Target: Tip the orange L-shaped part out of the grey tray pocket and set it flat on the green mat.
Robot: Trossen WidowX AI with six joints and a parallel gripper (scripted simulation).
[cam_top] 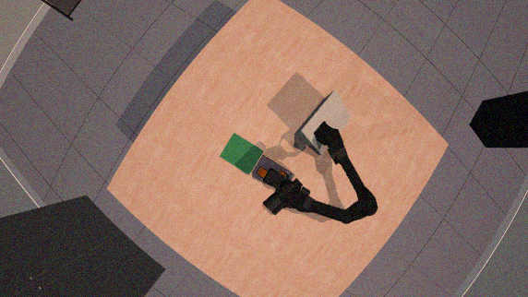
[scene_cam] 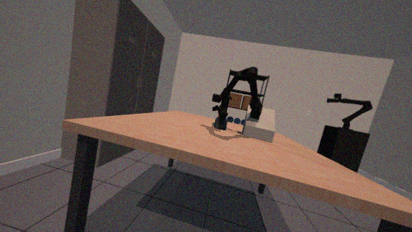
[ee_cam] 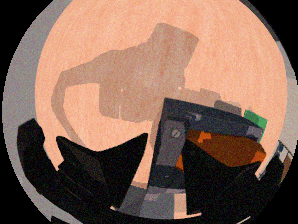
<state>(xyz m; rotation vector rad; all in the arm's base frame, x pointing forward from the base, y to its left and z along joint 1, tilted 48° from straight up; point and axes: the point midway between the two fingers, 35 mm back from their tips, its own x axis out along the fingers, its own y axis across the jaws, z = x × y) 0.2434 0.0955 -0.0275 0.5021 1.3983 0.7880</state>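
The orange L-shaped part lies 6 cm to the right of my gripper tip and 1 cm above it. The rest, counted from my gripper tip: green mat: 3 cm ahead, 22 cm to the right, 6 cm below.
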